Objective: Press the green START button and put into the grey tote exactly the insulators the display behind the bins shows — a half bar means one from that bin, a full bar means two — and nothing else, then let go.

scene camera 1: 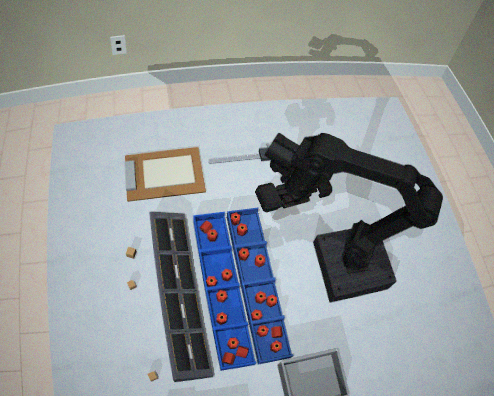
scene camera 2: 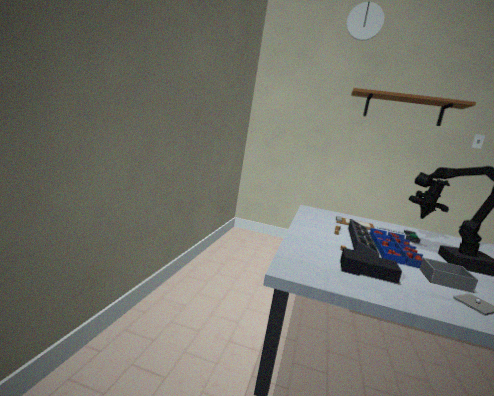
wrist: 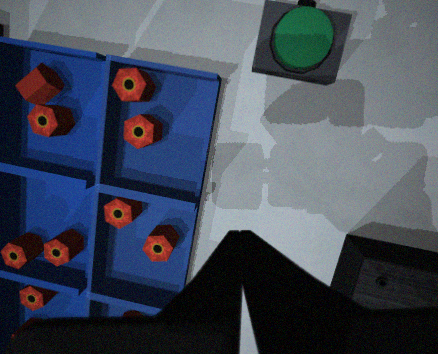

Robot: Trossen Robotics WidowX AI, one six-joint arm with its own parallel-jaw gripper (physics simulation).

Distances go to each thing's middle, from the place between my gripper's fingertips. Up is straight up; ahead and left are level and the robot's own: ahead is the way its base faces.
Now: hand 140 mm above the green START button (wrist: 309, 48), 110 mm to the left of it and 20 mm past it. The rest, counted from my hand: grey tote (scene camera 1: 326, 366): 440 mm to the left, 130 mm below, 20 mm behind.
